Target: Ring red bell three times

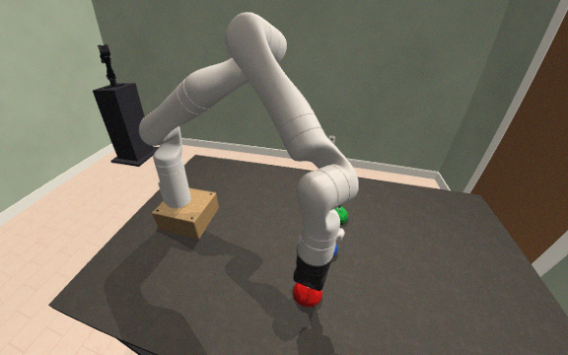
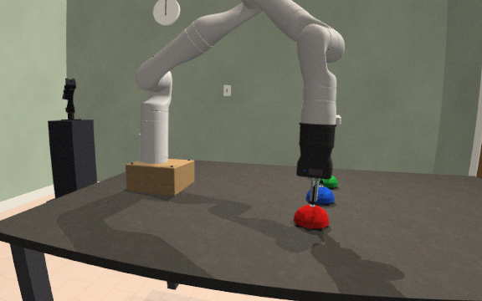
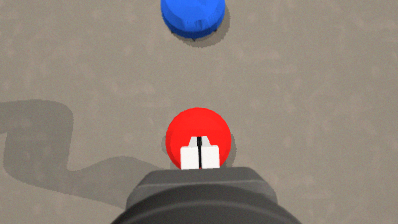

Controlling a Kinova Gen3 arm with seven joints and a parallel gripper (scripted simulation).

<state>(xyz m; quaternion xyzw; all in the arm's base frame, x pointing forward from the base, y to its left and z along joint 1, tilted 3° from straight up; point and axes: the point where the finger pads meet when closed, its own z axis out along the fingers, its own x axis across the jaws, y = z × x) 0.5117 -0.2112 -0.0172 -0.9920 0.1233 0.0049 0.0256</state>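
The red bell lies 40 mm below my hand. The rest, counted from my hand: green bell: 80 mm ahead, 340 mm to the left, 40 mm below; then blue bell: 40 mm ahead, 170 mm to the left, 40 mm below.
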